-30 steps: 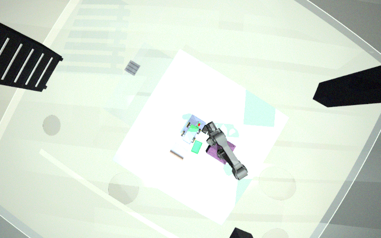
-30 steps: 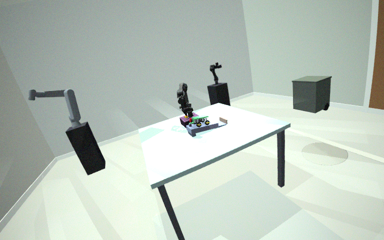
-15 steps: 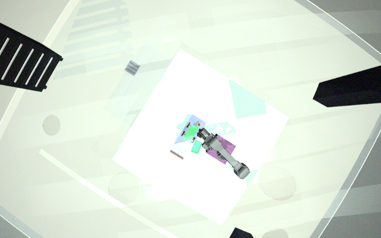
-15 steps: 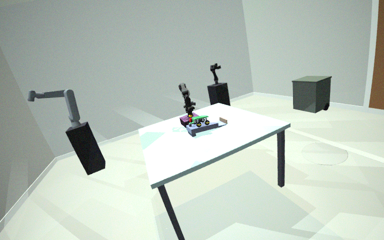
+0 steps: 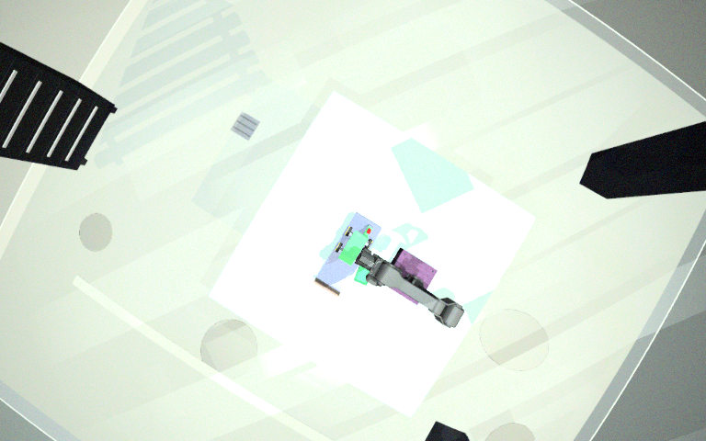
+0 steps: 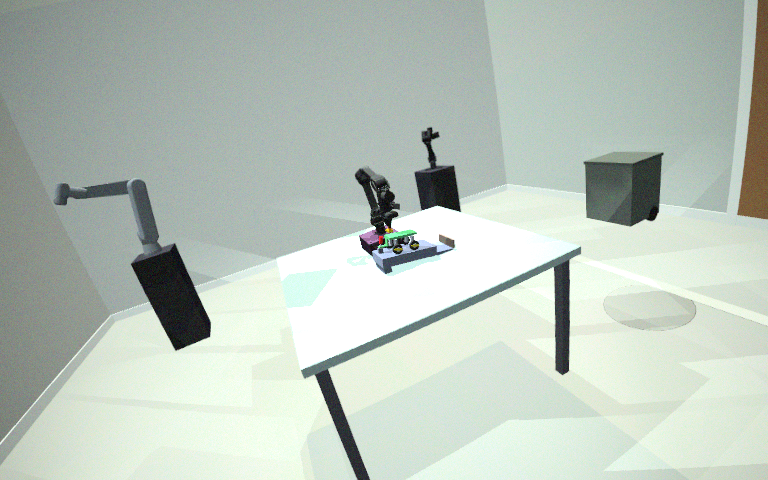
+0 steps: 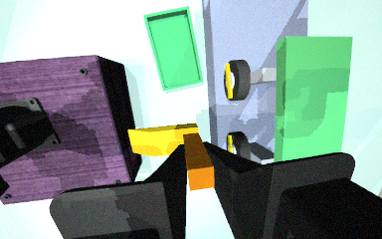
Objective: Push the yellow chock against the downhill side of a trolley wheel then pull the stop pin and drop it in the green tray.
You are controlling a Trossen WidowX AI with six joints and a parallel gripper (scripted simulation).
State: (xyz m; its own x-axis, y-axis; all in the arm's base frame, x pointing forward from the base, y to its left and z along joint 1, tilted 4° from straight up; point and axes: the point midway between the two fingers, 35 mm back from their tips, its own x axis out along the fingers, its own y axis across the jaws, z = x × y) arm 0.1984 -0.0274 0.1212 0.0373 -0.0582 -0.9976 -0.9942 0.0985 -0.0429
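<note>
The red-headed stop pin is 110 mm to the right of my gripper tip, 90 mm ahead of it and 40 mm below it. Round my gripper tip: yellow chock: 20 mm behind, 10 mm below; then trolley: 120 mm ahead, 50 mm below, 10 mm to the right; then ramp: 120 mm below, 120 mm ahead.
</note>
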